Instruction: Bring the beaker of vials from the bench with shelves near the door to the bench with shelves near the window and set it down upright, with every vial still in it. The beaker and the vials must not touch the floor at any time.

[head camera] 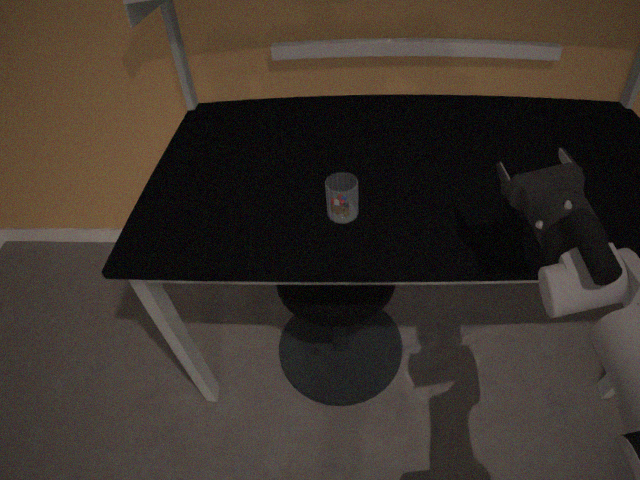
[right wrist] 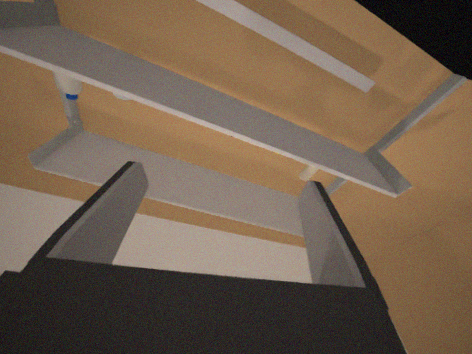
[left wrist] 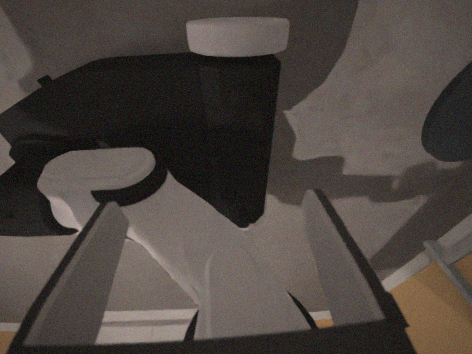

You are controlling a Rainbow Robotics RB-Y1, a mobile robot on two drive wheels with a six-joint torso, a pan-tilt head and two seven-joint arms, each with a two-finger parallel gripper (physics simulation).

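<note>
The clear glass beaker [head camera: 341, 198] stands upright on the black bench top [head camera: 248, 155], left of the picture's middle in the head camera view. Small vials [head camera: 340, 204] with red, blue and white tops sit inside it. My right gripper [head camera: 533, 157] [right wrist: 224, 182] is open and empty, over the right part of the bench, to the right of the beaker and well apart from it. My left gripper [left wrist: 213, 206] is open and empty; in its wrist view the robot's own arm and base show beyond the fingers, and the beaker does not show there.
A round stool [head camera: 340, 361] stands under the bench's front edge. A bench leg [head camera: 178, 343] stands at the left. A wall rail [head camera: 413, 49] runs behind the bench. In the right wrist view, two shelves [right wrist: 200, 102] [right wrist: 215, 200] hang on the orange wall, with some items on them.
</note>
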